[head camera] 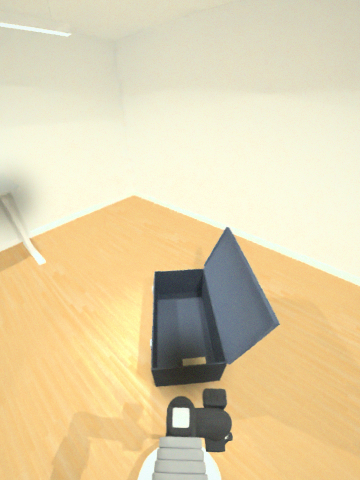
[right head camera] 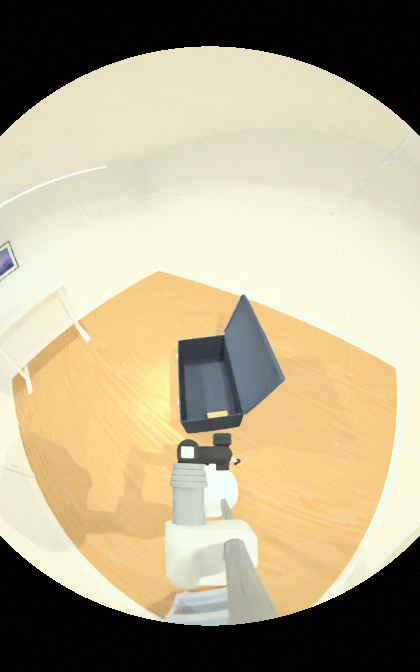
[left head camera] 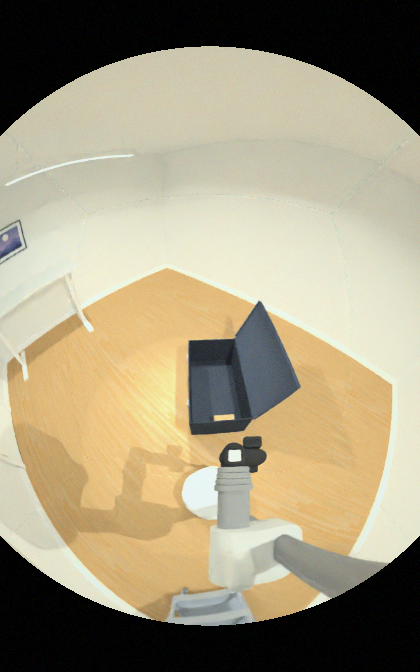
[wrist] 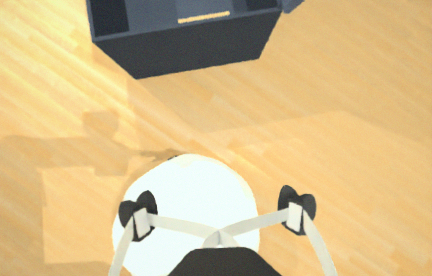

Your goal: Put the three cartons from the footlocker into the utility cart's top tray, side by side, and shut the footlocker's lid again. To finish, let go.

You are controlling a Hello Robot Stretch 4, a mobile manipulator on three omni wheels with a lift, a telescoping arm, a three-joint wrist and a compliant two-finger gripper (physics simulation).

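Frame: origin at the robot's base, x right, y ahead, z up, level; centimetres.
Seen in the pictures: gripper, fingertip midpoint: [wrist: 217, 204]; robot's base at its link origin: [wrist: 192, 215].
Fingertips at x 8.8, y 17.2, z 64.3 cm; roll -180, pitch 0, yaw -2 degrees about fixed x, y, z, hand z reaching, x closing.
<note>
Pixels of each thing's top centre, then the offset from my fingertips to it. "*": a spot on its surface instead.
- dark blue footlocker at a spot on its surface: [wrist: 195, 50] [head camera: 189, 375] * dx -3.6, dy +33.8, dz -48.9 cm
- orange carton at its top centre: [wrist: 206, 32] [head camera: 194, 366] dx -0.2, dy +40.8, dz -53.1 cm
The dark blue footlocker [head camera: 187, 376] [left head camera: 220, 428] [right head camera: 212, 425] [wrist: 195, 50] stands on the floor ahead. Its lid [head camera: 237, 300] [left head camera: 265, 365] [right head camera: 252, 357] is open, tilted out to the right. One orange carton [head camera: 194, 361] [left head camera: 223, 417] [right head camera: 217, 414] [wrist: 204, 17] is inside at the near end wall, partly hidden by it. My gripper [wrist: 217, 204] is open and empty, on the near side of the footlocker and apart from it. Part of the grey-blue utility cart [left head camera: 215, 618] [right head camera: 200, 619] shows at the bottom edge of both side head views; its load cannot be made out.
A white table [left head camera: 77, 305] [right head camera: 72, 315] stands at the left wall, its leg [head camera: 25, 230] also in the head view. Walls meet in a corner beyond the footlocker. My round white base [wrist: 190, 185] is under the gripper.
</note>
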